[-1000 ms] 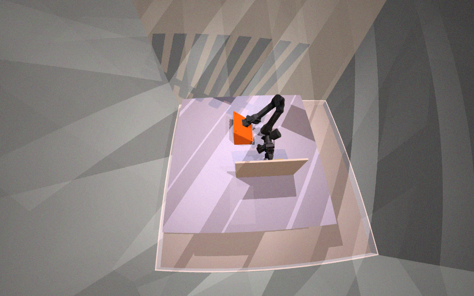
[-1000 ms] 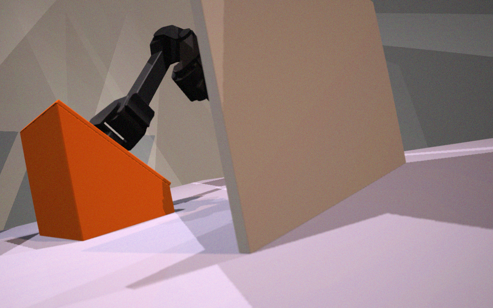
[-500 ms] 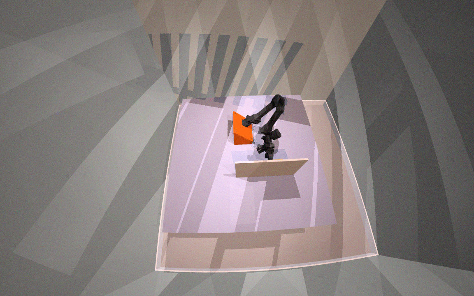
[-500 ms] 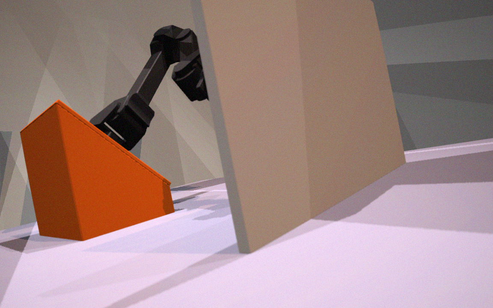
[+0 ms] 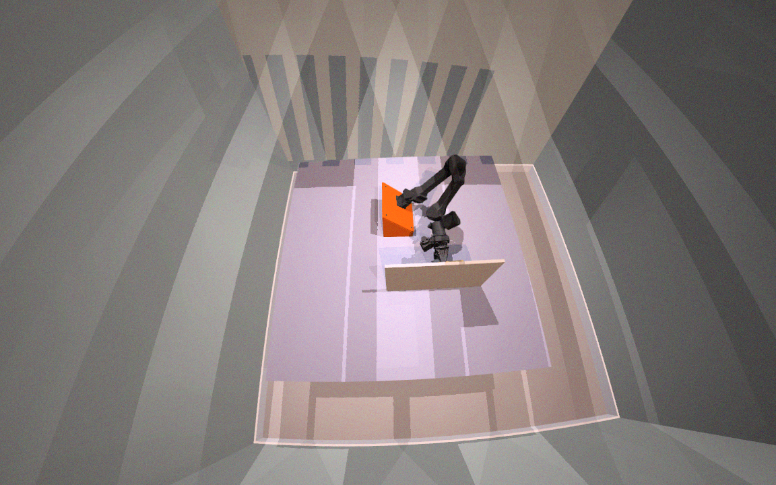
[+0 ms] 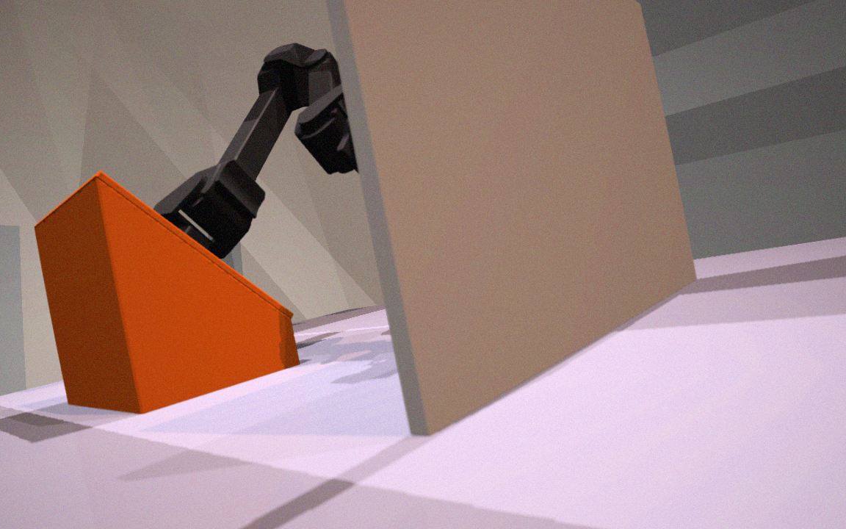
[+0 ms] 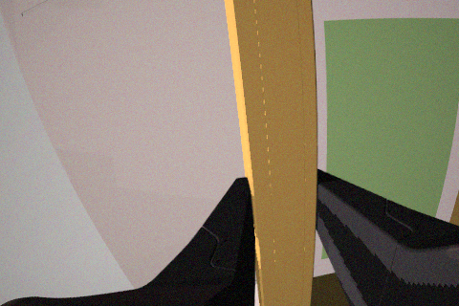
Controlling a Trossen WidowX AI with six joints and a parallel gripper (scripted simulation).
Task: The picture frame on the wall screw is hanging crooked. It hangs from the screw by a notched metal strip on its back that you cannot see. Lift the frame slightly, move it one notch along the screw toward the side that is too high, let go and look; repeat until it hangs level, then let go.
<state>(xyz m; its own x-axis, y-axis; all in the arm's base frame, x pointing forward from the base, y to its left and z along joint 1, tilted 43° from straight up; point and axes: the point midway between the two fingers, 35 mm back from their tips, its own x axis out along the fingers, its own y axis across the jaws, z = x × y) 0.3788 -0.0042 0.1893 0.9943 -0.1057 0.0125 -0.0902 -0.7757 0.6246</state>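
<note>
Now: the picture frame 1 cm ahead of my gripper tip, 1 cm to the left of it and 5 cm below it. Also, from my gripper tip: pale wall board 2 cm ahead, 1 cm to the right, 7 cm below.
</note>
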